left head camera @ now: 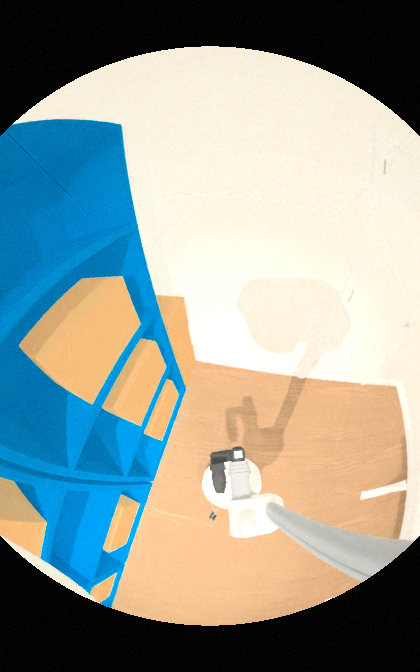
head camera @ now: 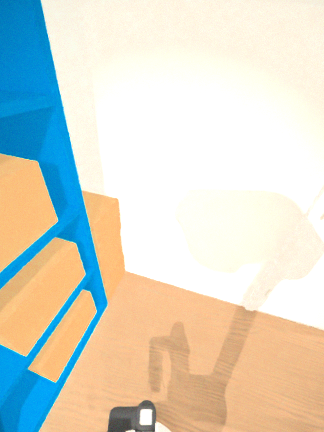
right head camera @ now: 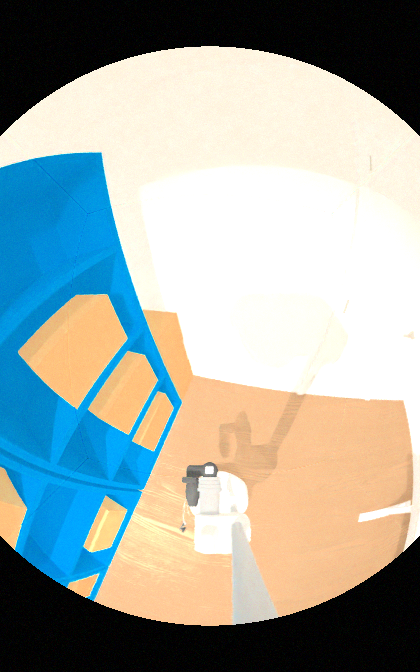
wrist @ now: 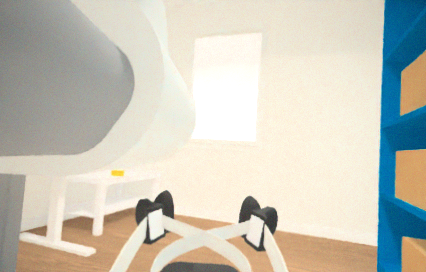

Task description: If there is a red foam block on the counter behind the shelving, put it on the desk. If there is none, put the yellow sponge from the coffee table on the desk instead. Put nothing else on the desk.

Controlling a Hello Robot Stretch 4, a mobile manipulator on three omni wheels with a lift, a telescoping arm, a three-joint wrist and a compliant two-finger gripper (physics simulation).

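Frame: origin at the robot's base, x back, y right, z up, level; millimetres.
Seen in the pictures: gripper, between the fingertips: (wrist: pixel 207 209).
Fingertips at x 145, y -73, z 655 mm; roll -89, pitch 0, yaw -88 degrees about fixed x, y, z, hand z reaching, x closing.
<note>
A point is followed by its place in that frame.
The blue shelving (head camera: pixel 72 165) (left head camera: pixel 142 260) (right head camera: pixel 125 280) (wrist: pixel 389 165) stands on the left in the head views and at the right edge in the wrist view. A tan wooden panel (head camera: pixel 106 240) {x -998, y -313, z 579 mm} (left head camera: pixel 176 330) (right head camera: pixel 167 342), perhaps the counter's end, shows past its far edge. No red foam block shows. In the wrist view the yellow sponge (wrist: pixel 117 173) {x 2321, y 875, z 446 mm} lies on the white coffee table (wrist: pixel 98 210) {x 2043, y 894, z 171 mm}, far off. A white leg (wrist: pixel 55 210) {x 1762, y 1070, z 222 mm} with a long foot, probably the desk's, stands before it; the desk top is not seen. My gripper (wrist: pixel 207 209) {x 145, y -73, z 655 mm} is open and empty, far from the sponge.
Cardboard boxes (head camera: pixel 40 295) {x -528, y -473, z 716 mm} (left head camera: pixel 135 382) (right head camera: pixel 125 392) sit in the shelving. A white floor foot (left head camera: pixel 382 490) (right head camera: pixel 385 512) reaches in from the right. A pale wall (head camera: pixel 210 125) {x -1068, y 235, z 1303 mm} stands ahead across the wooden floor (head camera: pixel 280 370) {x -453, y 884, z -28 mm}. A bright window (wrist: pixel 227 87) {x 2770, y -84, z 1407 mm} is in the wall in the wrist view.
</note>
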